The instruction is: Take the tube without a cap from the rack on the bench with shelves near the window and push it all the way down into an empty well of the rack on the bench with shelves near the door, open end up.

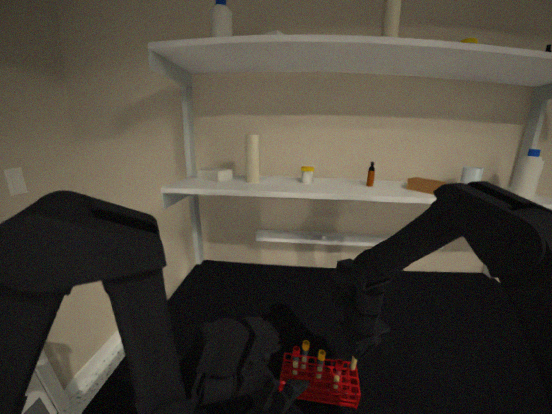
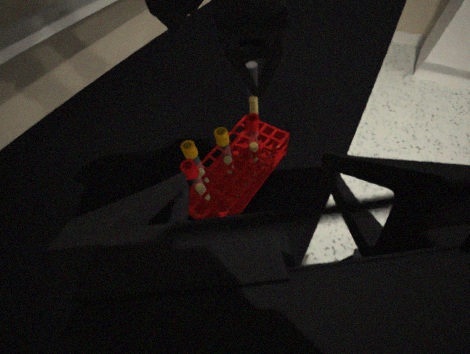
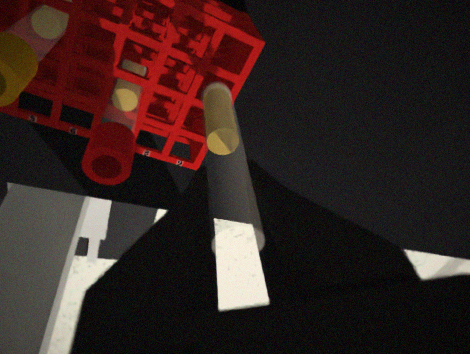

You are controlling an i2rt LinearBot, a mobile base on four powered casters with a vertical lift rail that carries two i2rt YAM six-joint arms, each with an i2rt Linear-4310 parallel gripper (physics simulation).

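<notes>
The tube without a cap [image 1: 354,363] [image 2: 253,105] [image 3: 221,117], clear with yellowish contents at its lower end, is held nearly upright, open end up. My right gripper [image 1: 362,349] [image 2: 258,91] [image 3: 227,175] is shut on it. Its lower end is over the end column of wells of the red rack [image 1: 352,399] [image 2: 286,142] [image 3: 260,44]; whether it has entered a well cannot be told. The rack holds tubes with red caps [image 1: 296,351] [image 2: 253,123] [image 3: 107,159] and yellow caps [image 1: 321,355] [image 2: 221,136] [image 3: 15,70]. My left gripper [image 2: 253,170] is open, beside the rack's other end.
The rack stands on the black bench top [image 1: 425,320]. Behind it are a low white ledge [image 1: 320,240] and a white shelf [image 1: 345,190] with a jar [image 1: 307,176], a brown bottle [image 1: 370,176] and a cream cylinder [image 1: 253,159]. A wall [image 1: 100,150] rises at the left.
</notes>
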